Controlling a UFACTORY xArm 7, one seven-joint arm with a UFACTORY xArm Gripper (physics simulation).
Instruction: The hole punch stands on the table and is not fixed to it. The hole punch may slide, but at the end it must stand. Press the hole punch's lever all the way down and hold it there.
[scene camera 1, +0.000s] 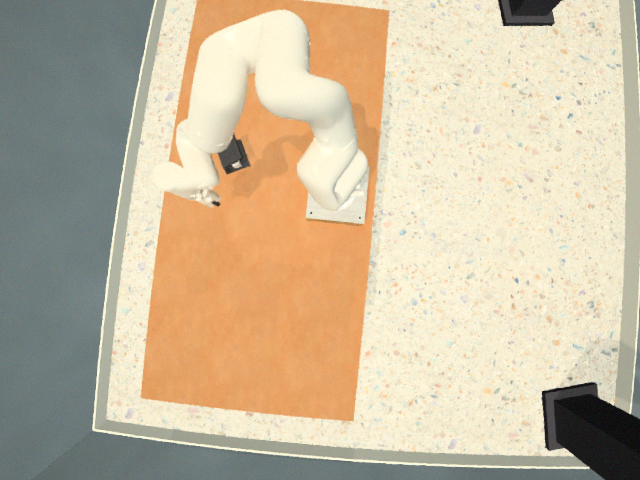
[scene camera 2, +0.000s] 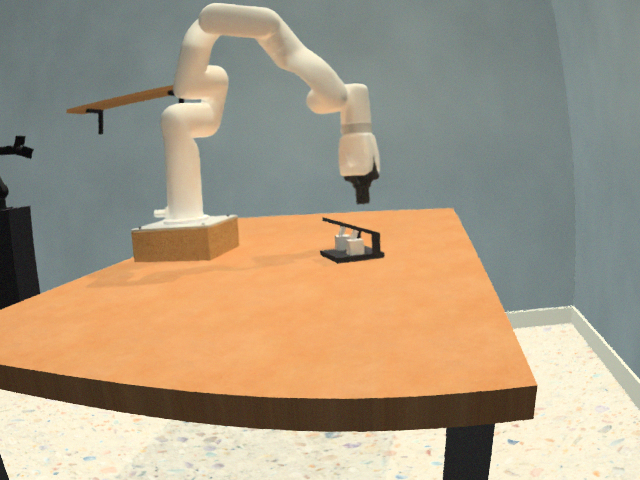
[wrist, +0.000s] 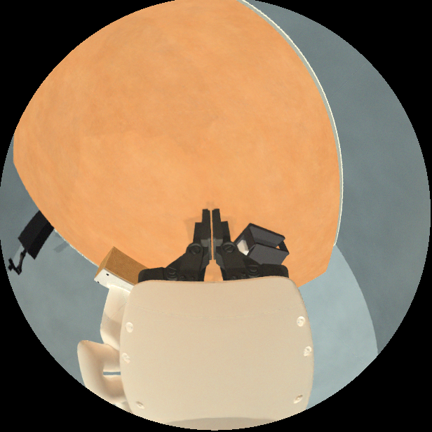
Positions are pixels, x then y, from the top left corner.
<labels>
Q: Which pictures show the black hole punch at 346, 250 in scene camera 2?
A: Scene camera 1, scene camera 2 and the wrist view: all of them.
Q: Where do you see the gripper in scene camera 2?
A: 363, 203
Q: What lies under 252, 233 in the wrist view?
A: A black hole punch.
</labels>
